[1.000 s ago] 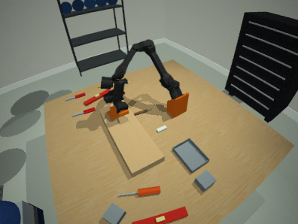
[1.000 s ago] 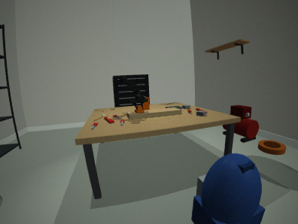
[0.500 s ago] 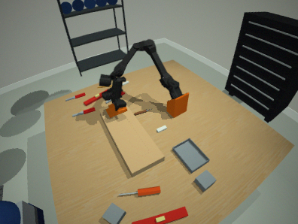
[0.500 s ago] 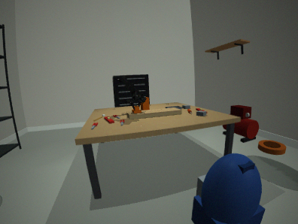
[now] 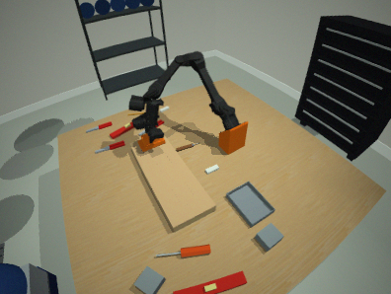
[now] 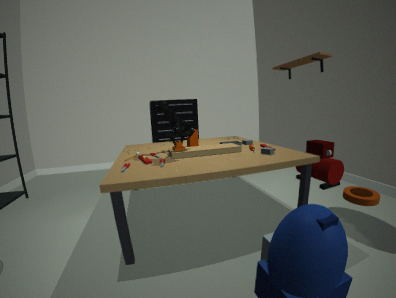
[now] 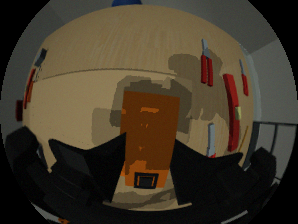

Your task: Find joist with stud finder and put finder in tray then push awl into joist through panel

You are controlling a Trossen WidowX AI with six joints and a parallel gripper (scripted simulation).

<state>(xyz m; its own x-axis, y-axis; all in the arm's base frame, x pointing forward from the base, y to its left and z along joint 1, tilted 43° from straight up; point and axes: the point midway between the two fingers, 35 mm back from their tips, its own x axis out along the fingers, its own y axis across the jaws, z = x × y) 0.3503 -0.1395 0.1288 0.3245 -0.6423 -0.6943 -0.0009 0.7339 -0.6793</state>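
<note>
Now: gripper tip 4 cm past the indicator window and 3 cm below it. From my gripper tip the other things lie so: orange stud finder (2 cm behind, 2 cm above); grey tray (22 cm behind, 51 cm to the left, 5 cm below); awl (18 cm behind, 8 cm to the left, 6 cm below).
</note>
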